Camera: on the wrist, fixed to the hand. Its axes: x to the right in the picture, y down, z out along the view.
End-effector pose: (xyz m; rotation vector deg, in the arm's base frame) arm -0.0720 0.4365 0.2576 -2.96 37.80 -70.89
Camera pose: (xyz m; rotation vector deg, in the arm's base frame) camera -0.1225 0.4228 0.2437 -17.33 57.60 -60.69
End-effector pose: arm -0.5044 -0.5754 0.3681 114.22 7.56 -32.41
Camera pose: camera -0.4993 -0.5288 0.3410 93.32 14.91 -20.63
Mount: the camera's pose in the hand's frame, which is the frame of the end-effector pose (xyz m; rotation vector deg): 0.0097 -0.0427 -0.0319 -23.29 6.87 2.21
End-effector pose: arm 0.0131 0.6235 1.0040 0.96 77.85 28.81
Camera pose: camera -0.0012 0.5800 0.9751 -18.61 77.51 46.72
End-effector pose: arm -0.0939 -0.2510 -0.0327 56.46 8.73 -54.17
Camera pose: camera -0.1103 -0.2413 -0.0834 38.11 23.41 -44.69
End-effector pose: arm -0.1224 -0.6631 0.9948 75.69 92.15 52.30
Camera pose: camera -0.1686 -0.6619 0.9665 59.05 79.79 73.63
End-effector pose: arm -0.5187 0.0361 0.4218 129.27 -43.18 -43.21
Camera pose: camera -0.4775 0.0688 0.4088 108.57 -30.36 -38.81
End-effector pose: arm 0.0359 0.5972 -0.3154 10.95 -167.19 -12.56
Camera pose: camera 0.0382 0.5497 -0.2895 4.51 -153.77 -43.25
